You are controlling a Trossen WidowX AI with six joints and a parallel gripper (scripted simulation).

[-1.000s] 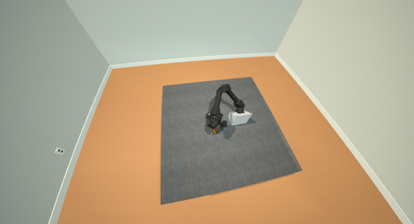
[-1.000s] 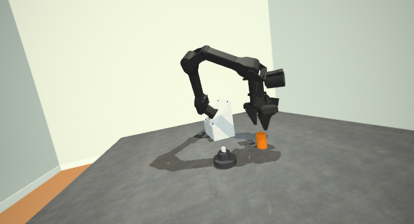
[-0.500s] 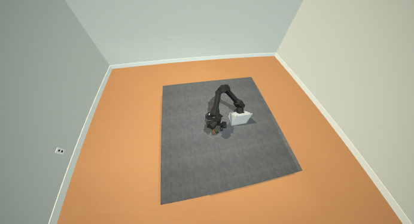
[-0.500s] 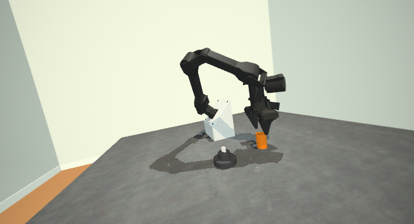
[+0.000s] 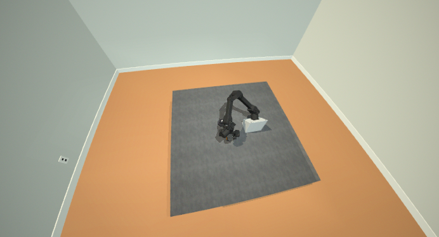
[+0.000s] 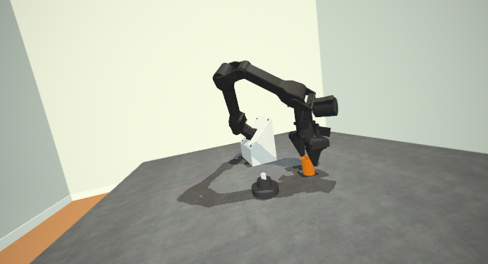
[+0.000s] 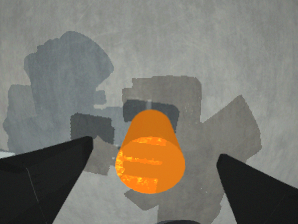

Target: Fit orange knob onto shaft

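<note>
My gripper tip is now right at the orange knob. The rest, counted from my gripper tip: round pedestal 19 cm to the right, 2 cm ahead, 1 cm below.
</note>
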